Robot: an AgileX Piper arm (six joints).
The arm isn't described. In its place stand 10 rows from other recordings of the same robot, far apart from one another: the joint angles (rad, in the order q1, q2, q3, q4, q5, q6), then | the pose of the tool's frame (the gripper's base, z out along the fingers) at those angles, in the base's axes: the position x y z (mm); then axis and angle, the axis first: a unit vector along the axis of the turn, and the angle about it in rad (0 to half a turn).
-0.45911, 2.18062, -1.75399, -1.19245, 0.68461, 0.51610 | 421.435, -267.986, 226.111, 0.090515, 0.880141, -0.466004, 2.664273
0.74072, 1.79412, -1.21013, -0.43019, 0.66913, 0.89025 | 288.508, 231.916, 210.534, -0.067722, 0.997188, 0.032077, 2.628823
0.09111, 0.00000, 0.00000, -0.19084, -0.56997, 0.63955 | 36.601, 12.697, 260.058, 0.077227, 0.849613, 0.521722, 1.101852
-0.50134, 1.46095, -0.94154, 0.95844, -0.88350, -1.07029 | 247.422, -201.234, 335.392, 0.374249, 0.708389, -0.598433, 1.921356
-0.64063, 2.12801, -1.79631, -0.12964, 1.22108, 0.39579 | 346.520, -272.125, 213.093, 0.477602, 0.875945, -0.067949, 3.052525
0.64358, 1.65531, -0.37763, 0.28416, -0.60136, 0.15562 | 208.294, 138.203, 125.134, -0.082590, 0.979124, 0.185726, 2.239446
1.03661, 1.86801, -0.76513, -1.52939, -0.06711, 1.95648 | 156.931, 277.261, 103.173, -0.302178, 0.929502, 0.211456, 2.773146
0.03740, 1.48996, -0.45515, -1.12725, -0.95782, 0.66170 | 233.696, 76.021, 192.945, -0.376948, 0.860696, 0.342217, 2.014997
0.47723, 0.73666, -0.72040, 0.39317, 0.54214, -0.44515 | 121.562, 83.110, 343.293, -0.338827, 0.916883, 0.211004, 2.072138
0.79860, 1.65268, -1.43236, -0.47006, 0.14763, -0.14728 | 283.891, 282.798, 366.032, -0.628555, 0.776853, 0.037654, 1.836980
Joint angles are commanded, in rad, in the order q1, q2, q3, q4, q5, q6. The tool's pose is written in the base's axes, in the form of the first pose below.
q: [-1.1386 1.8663 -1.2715 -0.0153 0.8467 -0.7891]
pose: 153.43, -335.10, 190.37, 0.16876, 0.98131, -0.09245, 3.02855
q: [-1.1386 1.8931 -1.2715 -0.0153 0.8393 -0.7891]
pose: 154.41, -337.22, 180.60, 0.16878, 0.98203, -0.08444, 3.03945
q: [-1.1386 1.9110 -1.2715 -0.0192 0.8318 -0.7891]
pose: 154.87, -338.82, 174.08, 0.16759, 0.98252, -0.08102, 3.04783
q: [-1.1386 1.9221 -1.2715 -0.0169 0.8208 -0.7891]
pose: 155.66, -340.14, 170.12, 0.16821, 0.98246, -0.08043, 3.04628
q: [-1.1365 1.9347 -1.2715 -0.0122 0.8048 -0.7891]
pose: 157.51, -341.48, 165.67, 0.16852, 0.98239, -0.08069, 3.04103
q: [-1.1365 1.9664 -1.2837 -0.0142 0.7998 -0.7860]
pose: 159.17, -345.36, 156.66, 0.16944, 0.98268, -0.07508, 3.05025
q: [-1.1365 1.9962 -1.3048 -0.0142 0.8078 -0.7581]
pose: 161.13, -349.61, 150.09, 0.18323, 0.98074, -0.06766, 3.05789
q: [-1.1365 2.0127 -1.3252 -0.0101 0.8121 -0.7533]
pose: 163.23, -353.50, 148.40, 0.18689, 0.98013, -0.06648, 3.05524
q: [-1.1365 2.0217 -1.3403 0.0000 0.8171 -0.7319]
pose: 165.09, -355.93, 148.34, 0.20051, 0.97759, -0.06413, 3.04684
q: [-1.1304 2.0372 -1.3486 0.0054 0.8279 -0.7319]
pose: 168.08, -355.81, 144.04, 0.19928, 0.97837, -0.05551, 3.05378
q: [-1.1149 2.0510 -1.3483 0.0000 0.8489 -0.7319]
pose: 172.50, -351.78, 138.31, 0.19016, 0.98084, -0.04244, 3.07744
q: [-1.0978 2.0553 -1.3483 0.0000 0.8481 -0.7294]
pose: 178.55, -348.90, 136.64, 0.18301, 0.98227, -0.04074, 3.07875
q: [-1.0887 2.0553 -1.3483 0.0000 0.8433 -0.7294]
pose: 181.92, -347.65, 136.68, 0.17852, 0.98302, -0.04249, 3.07543
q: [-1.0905 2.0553 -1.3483 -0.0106 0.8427 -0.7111]
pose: 180.68, -348.36, 136.69, 0.18512, 0.98168, -0.04502, 3.08086
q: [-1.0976 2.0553 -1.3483 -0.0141 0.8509 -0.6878]
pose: 177.64, -349.08, 136.62, 0.19900, 0.97908, -0.04244, 3.08743
